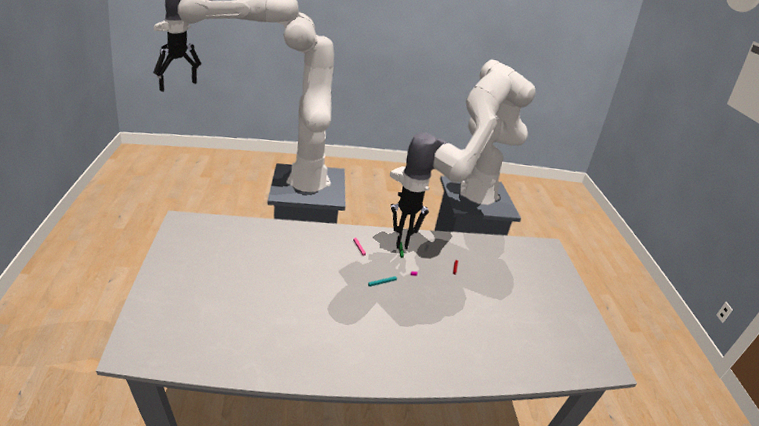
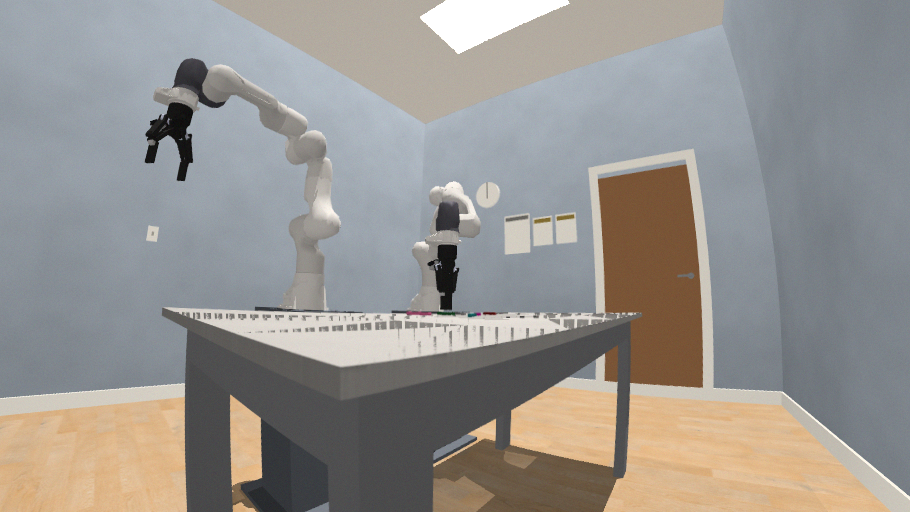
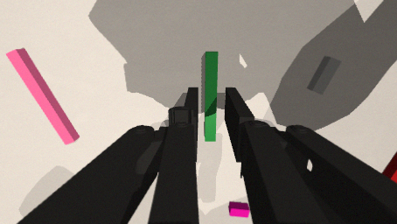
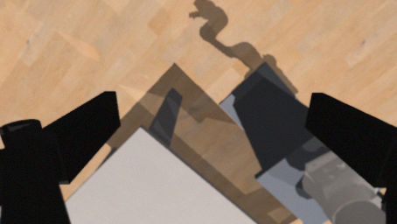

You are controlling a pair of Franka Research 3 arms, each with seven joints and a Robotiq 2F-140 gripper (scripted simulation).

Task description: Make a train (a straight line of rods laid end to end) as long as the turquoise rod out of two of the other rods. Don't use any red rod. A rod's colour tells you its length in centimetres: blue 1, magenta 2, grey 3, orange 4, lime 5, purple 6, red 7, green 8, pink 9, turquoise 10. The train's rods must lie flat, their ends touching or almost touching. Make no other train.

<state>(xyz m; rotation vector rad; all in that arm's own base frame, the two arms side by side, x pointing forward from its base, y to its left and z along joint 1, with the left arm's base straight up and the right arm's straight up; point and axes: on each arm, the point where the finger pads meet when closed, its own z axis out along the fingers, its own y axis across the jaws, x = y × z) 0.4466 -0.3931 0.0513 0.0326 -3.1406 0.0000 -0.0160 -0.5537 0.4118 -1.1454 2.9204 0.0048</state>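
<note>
Now: left hand 5 cm above the green rod. The rest, counted from my left hand: grey rod: 10 cm to the left, 5 cm below, 2 cm behind; magenta rod: 13 cm ahead, 5 cm below, 3 cm to the left; pink rod: 15 cm to the right, 5 cm below, 1 cm behind.
</note>
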